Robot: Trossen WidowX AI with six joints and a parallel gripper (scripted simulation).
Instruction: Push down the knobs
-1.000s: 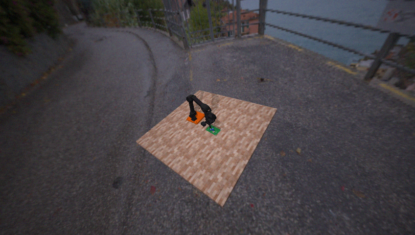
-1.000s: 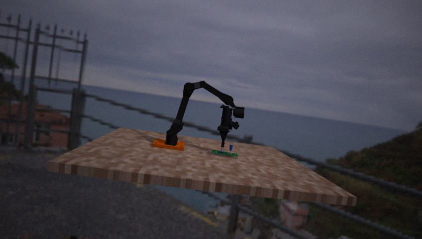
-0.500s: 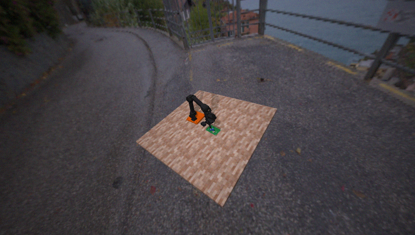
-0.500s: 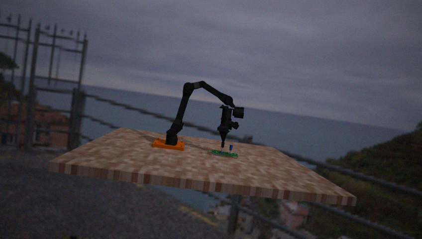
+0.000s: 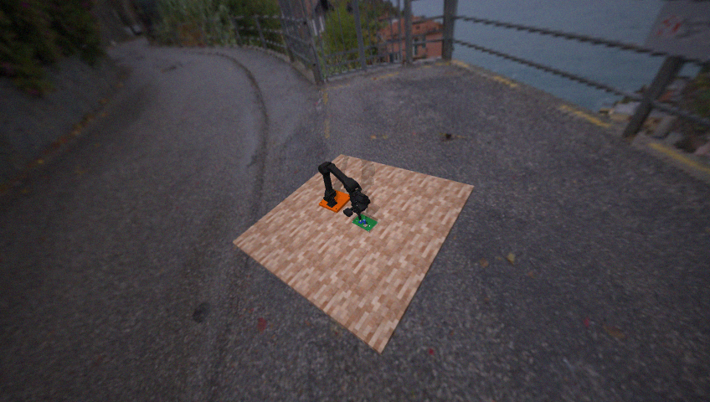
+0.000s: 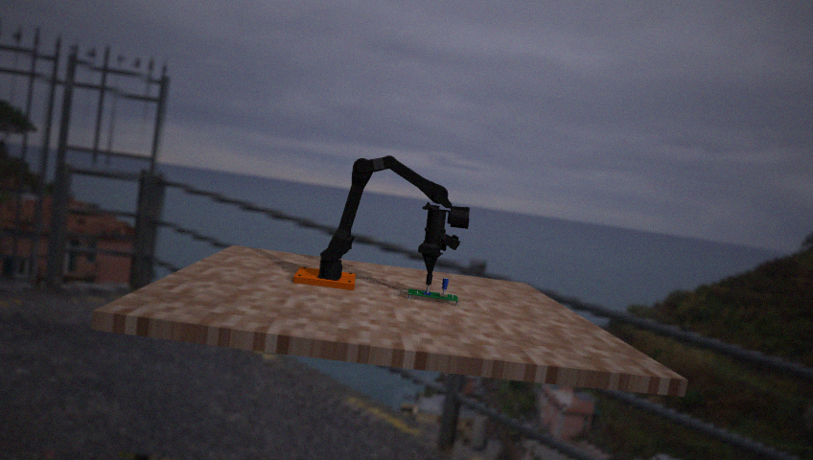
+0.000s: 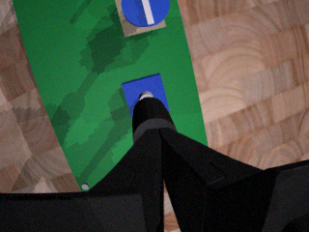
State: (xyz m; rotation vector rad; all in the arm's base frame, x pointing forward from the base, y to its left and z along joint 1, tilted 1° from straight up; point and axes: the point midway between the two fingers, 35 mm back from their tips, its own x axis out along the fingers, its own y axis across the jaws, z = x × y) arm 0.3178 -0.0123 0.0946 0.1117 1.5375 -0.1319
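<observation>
Right now the blue knob is 50 mm ahead of my gripper tip, 10 mm to the right of it and 20 mm below it. Round my gripper tip: black knob (20 mm below).
</observation>
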